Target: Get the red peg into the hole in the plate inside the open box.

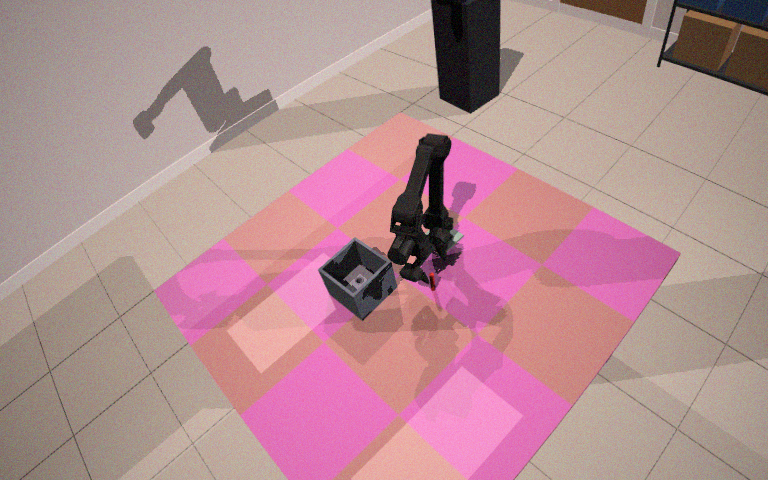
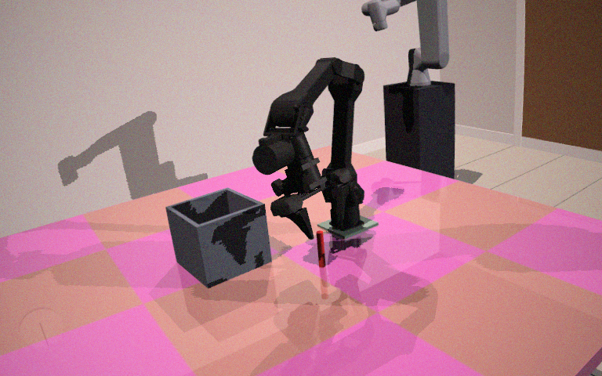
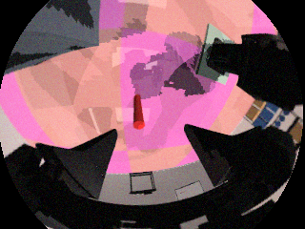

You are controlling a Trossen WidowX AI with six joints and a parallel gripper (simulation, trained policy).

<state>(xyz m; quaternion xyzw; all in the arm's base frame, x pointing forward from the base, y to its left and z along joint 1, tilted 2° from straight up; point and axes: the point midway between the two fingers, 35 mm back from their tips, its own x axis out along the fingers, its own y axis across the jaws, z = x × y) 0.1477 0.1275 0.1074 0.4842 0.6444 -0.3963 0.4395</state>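
Now: gripper tip 40 mm above the red peg and 20 mm short of it.
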